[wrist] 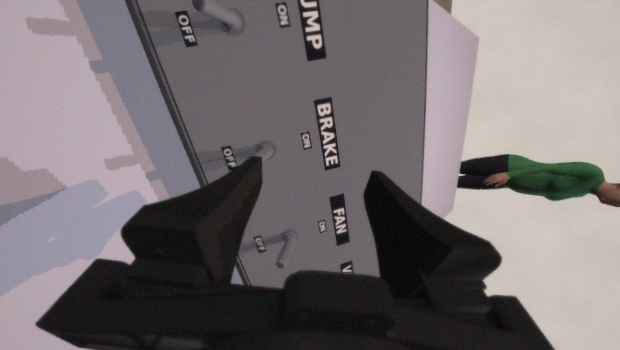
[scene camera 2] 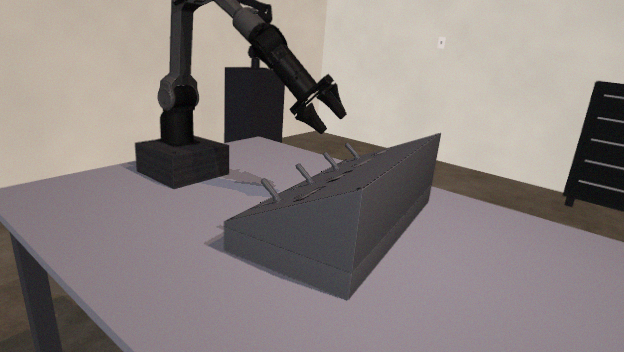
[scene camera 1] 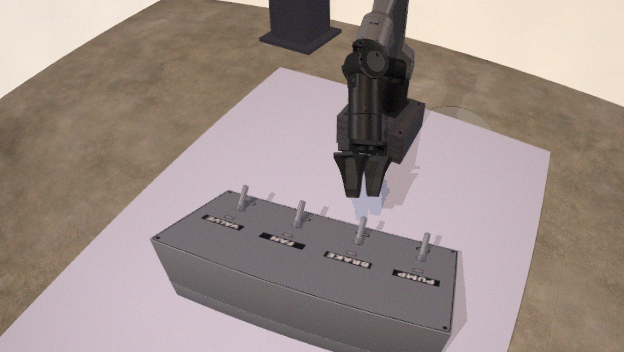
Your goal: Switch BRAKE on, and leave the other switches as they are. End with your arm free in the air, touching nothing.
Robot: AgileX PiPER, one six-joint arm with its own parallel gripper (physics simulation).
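Observation:
The grey sloped switch panel (scene camera 1: pixel 295 267) (scene camera 2: pixel 390 220) (wrist: pixel 382 90) carries VALVE, FAN, BRAKE and PUMP levers. The BRAKE lever (scene camera 1: pixel 360 231) (scene camera 2: pixel 330 161) (wrist: pixel 267 150) tilts toward OFF, away from its name label. In the wrist view a fingertip hides its upper part. The PUMP lever (scene camera 1: pixel 424 247) (scene camera 2: pixel 352 151) (wrist: pixel 220 15), FAN lever (scene camera 1: pixel 299 214) (scene camera 2: pixel 304 173) (wrist: pixel 286 248) and VALVE lever (scene camera 1: pixel 242 198) (scene camera 2: pixel 270 190) also tilt to the OFF side. My gripper (scene camera 1: pixel 363 196) (scene camera 2: pixel 333 124) (wrist: pixel 315 176) is open and empty. It hangs above the panel's robot-side edge near BRAKE, apart from the levers.
The panel stands on the pale table (scene camera 1: pixel 240 145) (scene camera 2: pixel 130 225). The FAN and PUMP levers flank BRAKE on either side. A dark pedestal (scene camera 1: pixel 299 25) stands behind the table in scene camera 1. A black drawer unit (scene camera 2: pixel 600 130) and a person in green (wrist: pixel 555 177) are beyond the table.

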